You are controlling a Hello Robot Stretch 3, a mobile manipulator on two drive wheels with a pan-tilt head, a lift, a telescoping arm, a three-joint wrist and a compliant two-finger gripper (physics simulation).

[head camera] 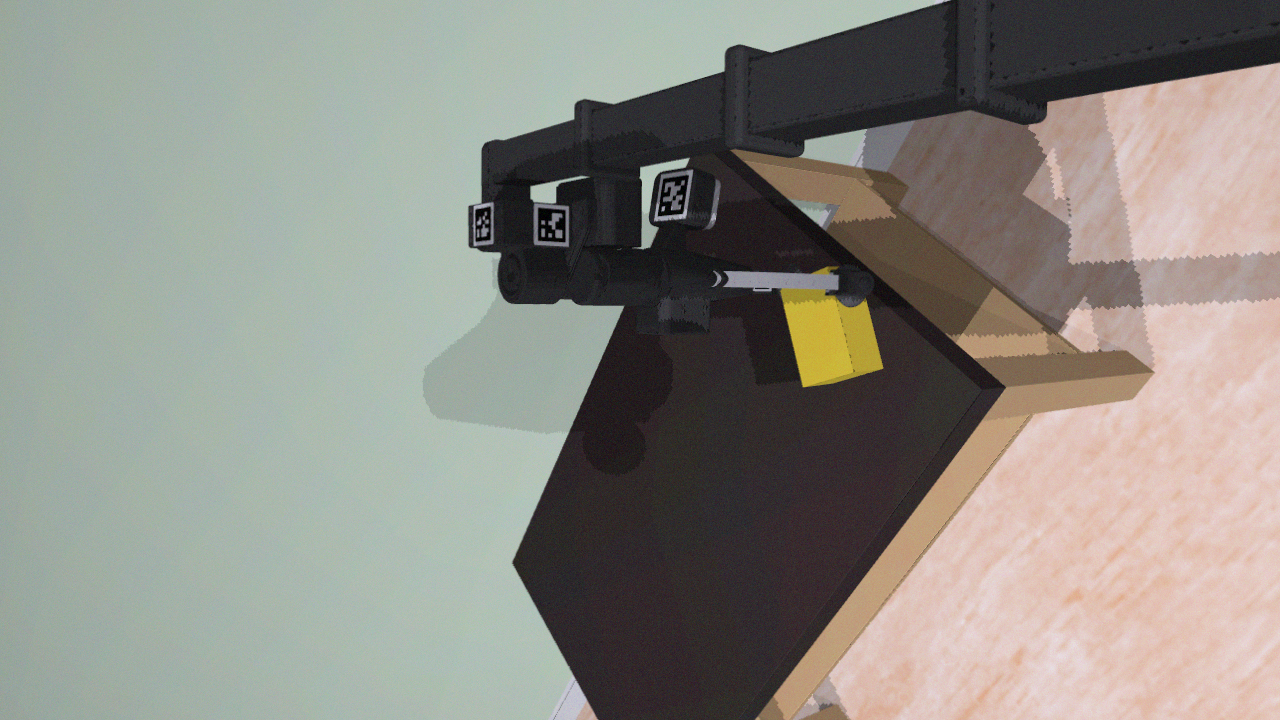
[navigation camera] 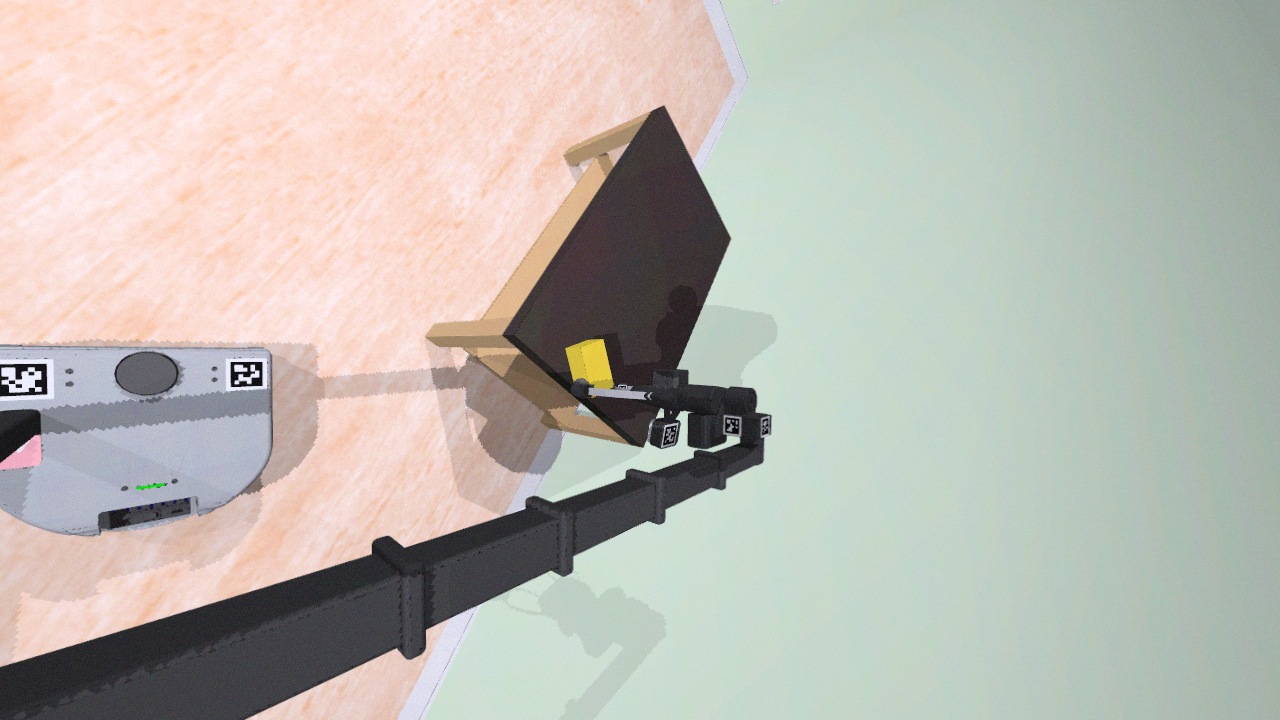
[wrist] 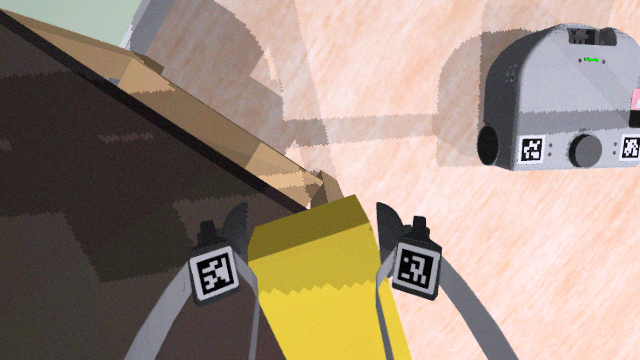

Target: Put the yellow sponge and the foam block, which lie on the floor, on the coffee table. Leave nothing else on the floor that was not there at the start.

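Places are measured from the robot's base along level axes (x ahead, y left, z up), in centimetres.
Pixels of known places: gripper, fingertip midpoint: (head camera: pixel 833 284) (navigation camera: pixel 588 387); robot's base, link origin: (navigation camera: pixel 148 371).
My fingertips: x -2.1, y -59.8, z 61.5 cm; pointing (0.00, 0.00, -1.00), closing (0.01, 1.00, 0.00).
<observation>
Ahead of a thing's pixels: the offset from my fingertips to its top centre. "pt": to the spot under its first point. Level surfaces: height alone.
The yellow sponge @(dz +3.9, dx +4.1, dy +0.9 cm) (head camera: pixel 825 342) (navigation camera: pixel 591 363) (wrist: pixel 320 320) is a tall yellow block between the two fingers of my gripper (head camera: pixel 845 285) (navigation camera: pixel 583 388) (wrist: pixel 314 226), which is shut on it. It hangs a little tilted above the dark top of the coffee table @(dz -16.5 cm) (head camera: pixel 716 537) (navigation camera: pixel 644 223) (wrist: pixel 45 180), near one corner. Its shadow falls on the table top beside it in the head view. In the wrist view, the table edge passes behind the sponge, and floor shows past its right side. The foam block does not show in any view.
My extended arm (head camera: pixel 850 85) (navigation camera: pixel 295 608) reaches across to the table. My grey base (navigation camera: pixel 210 438) (wrist: pixel 560 95) stands on the pinkish wooden floor @(dz -61.5 cm) (head camera: pixel 1118 537) (navigation camera: pixel 268 179) (wrist: pixel 375 65), apart from the table. Light wooden legs and rails @(pt dz -35.2, dx +10.5, dy +6.3 cm) (head camera: pixel 1065 380) (navigation camera: pixel 469 332) support the table top.
</observation>
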